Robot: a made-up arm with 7 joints.
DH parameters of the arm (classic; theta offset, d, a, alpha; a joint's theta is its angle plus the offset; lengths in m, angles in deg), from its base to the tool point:
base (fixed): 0 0 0 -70
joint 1: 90 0 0 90
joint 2: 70 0 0 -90
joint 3: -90 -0.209 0.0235 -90
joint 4: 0 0 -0.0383 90
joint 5: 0 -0.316 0 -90
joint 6: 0 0 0 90
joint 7: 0 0 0 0
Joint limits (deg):
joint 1: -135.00..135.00
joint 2: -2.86..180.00
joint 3: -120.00..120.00
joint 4: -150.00..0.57
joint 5: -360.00..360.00
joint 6: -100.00..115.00
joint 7: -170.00..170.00
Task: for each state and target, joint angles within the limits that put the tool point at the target. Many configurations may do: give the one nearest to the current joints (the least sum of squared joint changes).
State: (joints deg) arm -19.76 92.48 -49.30 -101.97 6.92 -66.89 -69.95
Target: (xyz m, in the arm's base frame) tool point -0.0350 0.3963 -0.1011
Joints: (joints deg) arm 8.28 131.62 -90.24 -93.46 6.92 -66.89 -69.95
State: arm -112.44 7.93 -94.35 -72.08 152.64 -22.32 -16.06
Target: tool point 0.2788 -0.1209 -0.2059
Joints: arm -93.31 48.71 -120.00 -107.96 152.64 -22.32 -16.06
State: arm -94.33 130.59 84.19 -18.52 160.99 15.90 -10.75
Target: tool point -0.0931 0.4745 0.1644
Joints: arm -96.44 95.64 89.29 -43.89 160.99 15.90 -10.75
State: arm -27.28 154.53 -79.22 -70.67 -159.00 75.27 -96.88
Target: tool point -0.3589 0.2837 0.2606
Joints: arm -67.23 170.23 -91.26 -23.83 -159.00 75.27 -96.88
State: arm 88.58 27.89 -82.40 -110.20 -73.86 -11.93 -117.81
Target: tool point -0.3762 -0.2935 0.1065
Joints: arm 113.04 24.55 -97.79 -59.06 -73.86 -11.93 -117.81
